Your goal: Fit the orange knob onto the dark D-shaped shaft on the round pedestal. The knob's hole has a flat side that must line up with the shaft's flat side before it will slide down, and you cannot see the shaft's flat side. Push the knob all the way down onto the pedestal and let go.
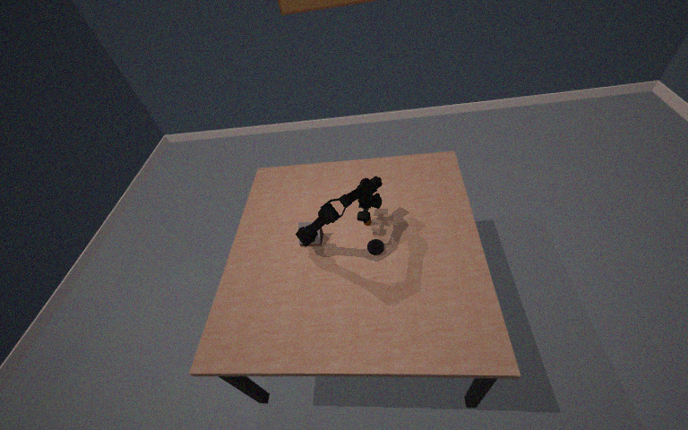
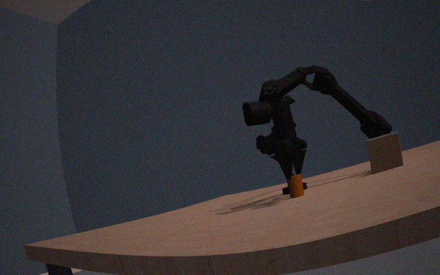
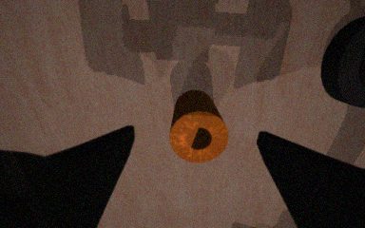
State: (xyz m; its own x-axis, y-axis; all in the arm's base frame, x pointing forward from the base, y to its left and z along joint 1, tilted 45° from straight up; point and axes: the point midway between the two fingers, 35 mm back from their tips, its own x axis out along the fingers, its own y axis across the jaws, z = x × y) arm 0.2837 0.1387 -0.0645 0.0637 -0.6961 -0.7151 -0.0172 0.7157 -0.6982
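Right now my gripper tip is 20 mm above the orange knob. From my gripper tip the other things lie so: dark round pedestal: 60 mm ahead, 160 mm to the right, 20 mm below.
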